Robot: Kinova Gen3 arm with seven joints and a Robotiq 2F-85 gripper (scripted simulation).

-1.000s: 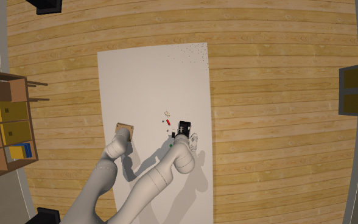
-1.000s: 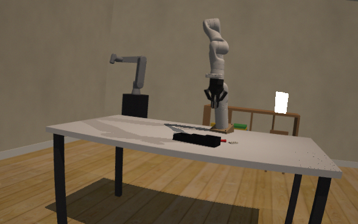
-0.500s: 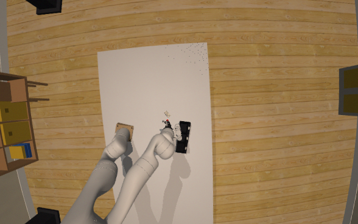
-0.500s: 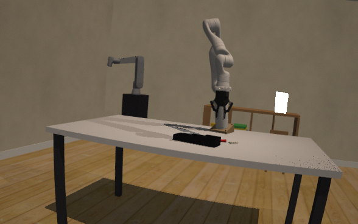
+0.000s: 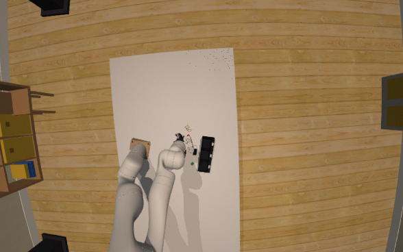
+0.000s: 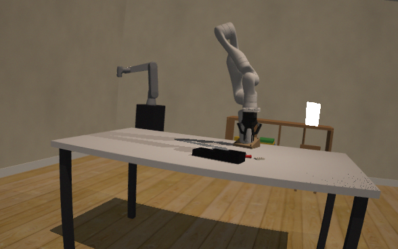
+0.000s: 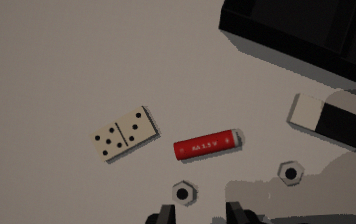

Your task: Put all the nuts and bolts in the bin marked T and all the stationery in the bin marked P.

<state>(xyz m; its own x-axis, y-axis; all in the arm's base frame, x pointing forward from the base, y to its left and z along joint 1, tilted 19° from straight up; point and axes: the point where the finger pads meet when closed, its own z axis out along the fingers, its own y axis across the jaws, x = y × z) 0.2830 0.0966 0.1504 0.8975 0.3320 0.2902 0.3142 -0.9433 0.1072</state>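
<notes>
The red battery is 4 cm ahead of my hand, 1 cm to the left of it and 9 cm below it. The rest, counted from my hand: black double bin: 16 cm ahead, 11 cm to the right, 7 cm below; domino: 2 cm ahead, 7 cm to the left, 9 cm below; black eraser: 8 cm ahead, 8 cm to the right, 9 cm below.
</notes>
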